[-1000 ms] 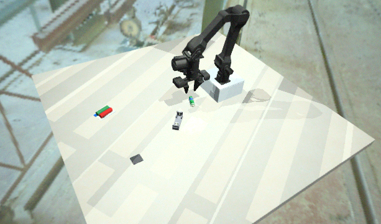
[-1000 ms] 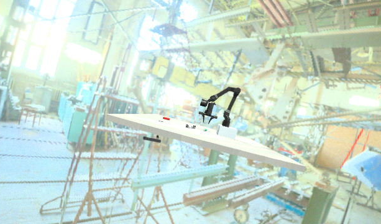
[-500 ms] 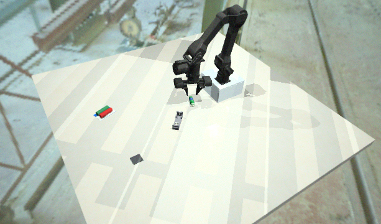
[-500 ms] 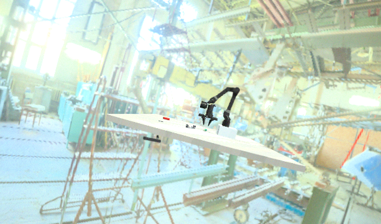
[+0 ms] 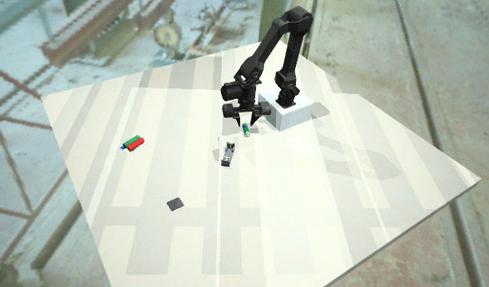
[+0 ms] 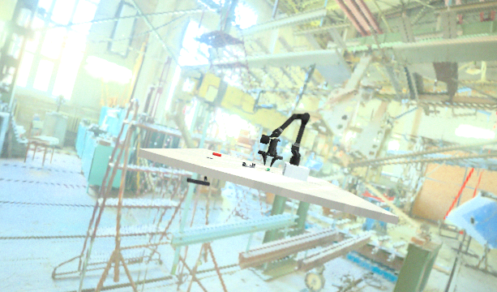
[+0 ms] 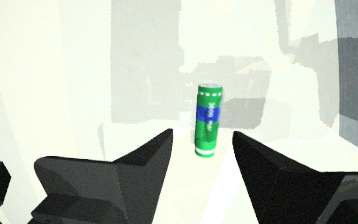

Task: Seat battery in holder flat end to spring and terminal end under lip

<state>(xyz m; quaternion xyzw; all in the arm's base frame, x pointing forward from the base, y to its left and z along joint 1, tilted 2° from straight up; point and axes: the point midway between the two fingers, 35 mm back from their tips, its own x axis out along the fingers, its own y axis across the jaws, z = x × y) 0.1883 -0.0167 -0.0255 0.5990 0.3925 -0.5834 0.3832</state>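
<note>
Now: the green battery 2 cm below my gripper tip and 1 cm behind it. Also, from my gripper tip: dark square 40 cm ahead, 19 cm to the left, 3 cm below; then white card 41 cm ahead, 15 cm to the right, 2 cm below.
</note>
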